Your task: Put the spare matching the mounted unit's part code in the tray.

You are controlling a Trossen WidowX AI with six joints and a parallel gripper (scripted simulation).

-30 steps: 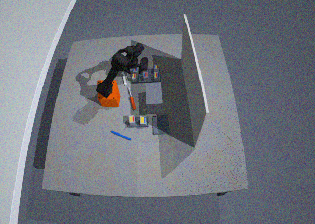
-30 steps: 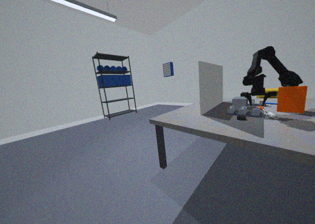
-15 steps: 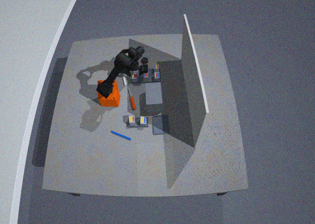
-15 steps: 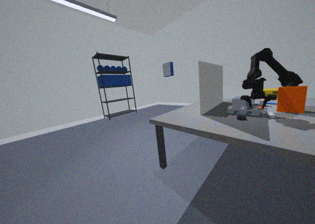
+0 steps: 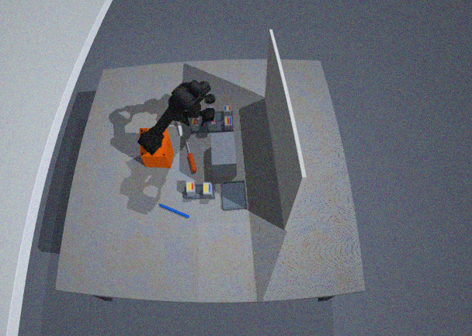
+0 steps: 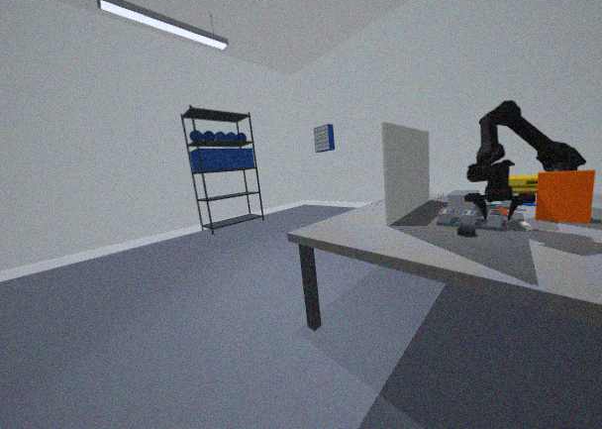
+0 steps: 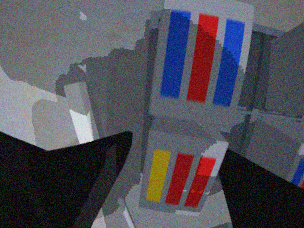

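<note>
My gripper tip is 36 cm to the left of the grey square tray, 17 cm short of it and 2 cm above it. From my gripper tip the other things lie so: black tape roll 17 cm to the left, 6 cm ahead, 1 cm below; grey spare block 2 cm above; white cable tie bundle 8 cm behind, 1 cm to the right, 1 cm below.
</note>
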